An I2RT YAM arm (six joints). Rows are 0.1 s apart.
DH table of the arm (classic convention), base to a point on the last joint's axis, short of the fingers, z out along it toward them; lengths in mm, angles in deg. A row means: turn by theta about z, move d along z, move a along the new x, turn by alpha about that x. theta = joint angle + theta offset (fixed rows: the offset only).
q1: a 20, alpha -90, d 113.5, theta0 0
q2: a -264, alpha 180, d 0, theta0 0
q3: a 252.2, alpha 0, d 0, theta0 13.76
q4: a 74, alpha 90, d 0, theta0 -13.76
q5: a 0, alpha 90, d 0, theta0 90
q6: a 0, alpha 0, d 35.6, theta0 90
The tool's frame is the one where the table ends.
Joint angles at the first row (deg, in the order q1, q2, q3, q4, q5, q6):
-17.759, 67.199, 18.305, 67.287, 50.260, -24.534
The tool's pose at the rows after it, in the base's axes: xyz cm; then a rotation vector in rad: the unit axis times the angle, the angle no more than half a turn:
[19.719 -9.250 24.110 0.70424 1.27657 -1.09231]
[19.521 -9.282 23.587 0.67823 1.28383 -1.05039]
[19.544 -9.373 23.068 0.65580 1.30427 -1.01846]
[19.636 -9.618 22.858 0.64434 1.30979 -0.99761]
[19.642 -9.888 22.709 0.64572 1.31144 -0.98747]
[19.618 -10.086 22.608 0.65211 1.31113 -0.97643]
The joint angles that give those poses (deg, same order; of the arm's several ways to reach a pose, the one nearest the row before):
-18.263, 66.544, 18.108, 65.538, 47.024, -21.496
-18.852, 66.391, 16.928, 65.583, 44.074, -19.748
-19.356, 66.760, 16.316, 64.990, 41.647, -18.327
-20.118, 67.417, 16.295, 65.035, 39.770, -17.344
-20.907, 67.877, 16.296, 65.034, 38.741, -16.513
-21.495, 68.074, 16.294, 64.818, 38.087, -15.552

